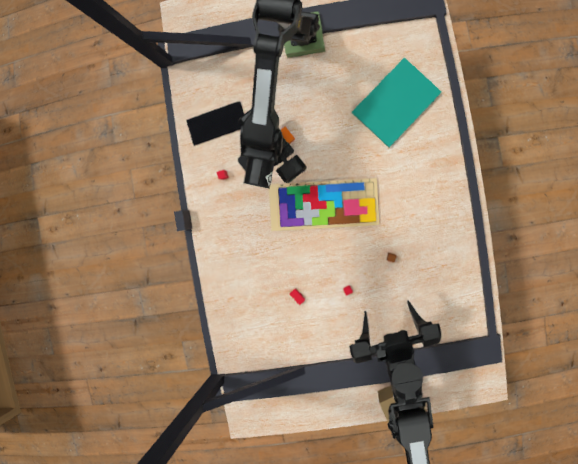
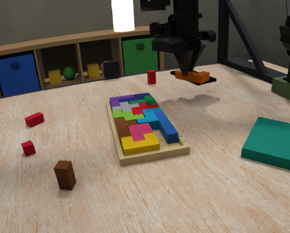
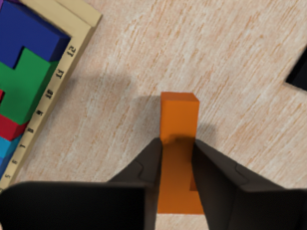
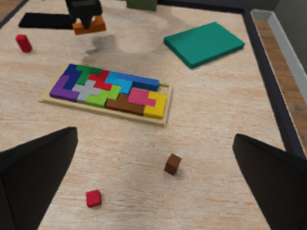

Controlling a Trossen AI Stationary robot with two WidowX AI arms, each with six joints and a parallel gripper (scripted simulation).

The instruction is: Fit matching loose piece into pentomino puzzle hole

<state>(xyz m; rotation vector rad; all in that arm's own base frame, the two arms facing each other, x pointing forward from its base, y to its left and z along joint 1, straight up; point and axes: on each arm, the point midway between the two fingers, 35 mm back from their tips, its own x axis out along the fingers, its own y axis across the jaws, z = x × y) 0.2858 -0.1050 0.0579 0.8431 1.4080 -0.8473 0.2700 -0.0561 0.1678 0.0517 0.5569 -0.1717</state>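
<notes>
Now: the magenta piece 190 mm to the right of my left hand, 140 mm ahead of it and 80 mm below it. Round my left hand: yellow piece 200 mm to the right, 170 mm ahead, 80 mm below; black mat 140 mm behind, 110 mm to the left, 90 mm below; orange L-shaped piece 40 mm below, 10 mm to the left.
</notes>
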